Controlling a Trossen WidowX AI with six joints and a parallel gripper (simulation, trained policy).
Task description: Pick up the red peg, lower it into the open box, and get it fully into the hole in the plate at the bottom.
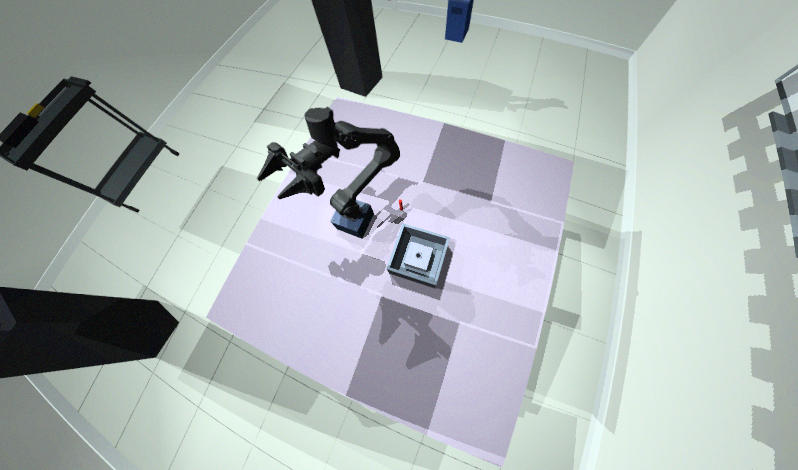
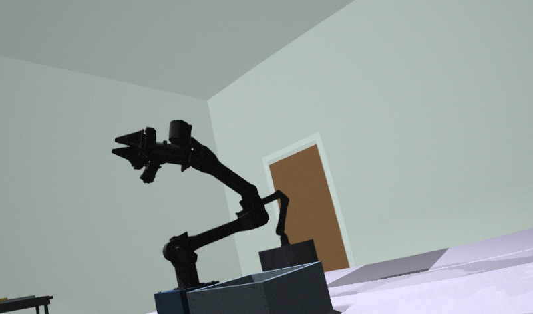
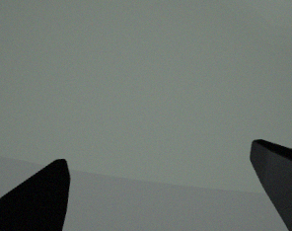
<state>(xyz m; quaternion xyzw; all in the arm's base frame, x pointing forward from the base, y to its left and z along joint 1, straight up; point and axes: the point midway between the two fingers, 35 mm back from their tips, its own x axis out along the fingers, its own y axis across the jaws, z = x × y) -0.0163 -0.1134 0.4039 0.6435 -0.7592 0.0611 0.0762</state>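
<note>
My gripper tip is now 170 mm short of the red peg, 290 mm to the right of it and 460 mm above it. Also, from my gripper tip: grey box 340 mm ahead, 130 mm to the left, 470 mm below; grey plate 340 mm ahead, 130 mm to the left, 460 mm below.
</note>
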